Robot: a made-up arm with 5 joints.
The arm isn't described. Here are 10 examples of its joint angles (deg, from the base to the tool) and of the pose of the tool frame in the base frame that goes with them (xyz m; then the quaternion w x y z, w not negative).
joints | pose
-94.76 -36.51 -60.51 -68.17 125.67 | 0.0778 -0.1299 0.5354 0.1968 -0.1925 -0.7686 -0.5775
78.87 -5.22 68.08 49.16 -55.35 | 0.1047 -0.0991 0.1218 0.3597 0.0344 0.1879 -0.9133
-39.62 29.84 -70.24 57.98 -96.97 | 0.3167 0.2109 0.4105 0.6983 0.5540 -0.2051 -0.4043
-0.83 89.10 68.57 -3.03 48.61 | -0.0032 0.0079 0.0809 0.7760 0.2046 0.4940 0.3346
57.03 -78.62 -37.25 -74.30 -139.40 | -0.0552 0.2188 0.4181 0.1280 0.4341 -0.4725 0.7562
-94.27 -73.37 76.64 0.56 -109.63 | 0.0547 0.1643 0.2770 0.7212 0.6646 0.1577 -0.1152
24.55 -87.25 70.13 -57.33 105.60 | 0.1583 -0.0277 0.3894 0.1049 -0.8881 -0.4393 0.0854
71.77 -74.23 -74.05 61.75 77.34 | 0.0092 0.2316 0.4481 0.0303 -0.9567 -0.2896 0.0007
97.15 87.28 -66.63 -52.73 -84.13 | 0.0367 -0.3858 0.1768 0.0172 0.0780 0.8715 0.4839
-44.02 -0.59 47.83 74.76 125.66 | 0.1703 0.1037 0.1551 0.1097 0.1750 0.2129 0.9550
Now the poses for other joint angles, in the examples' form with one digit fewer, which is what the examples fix.
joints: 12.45 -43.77 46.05 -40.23 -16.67
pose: 0.271 -0.034 0.380 0.422 0.055 -0.897 -0.121
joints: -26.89 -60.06 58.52 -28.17 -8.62
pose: 0.227 0.087 0.360 0.498 0.284 -0.817 0.068
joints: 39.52 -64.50 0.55 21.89 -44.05
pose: 0.121 -0.026 0.517 0.296 0.058 -0.912 -0.278
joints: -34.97 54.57 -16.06 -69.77 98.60
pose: 0.363 0.212 0.201 0.204 -0.441 -0.751 0.446
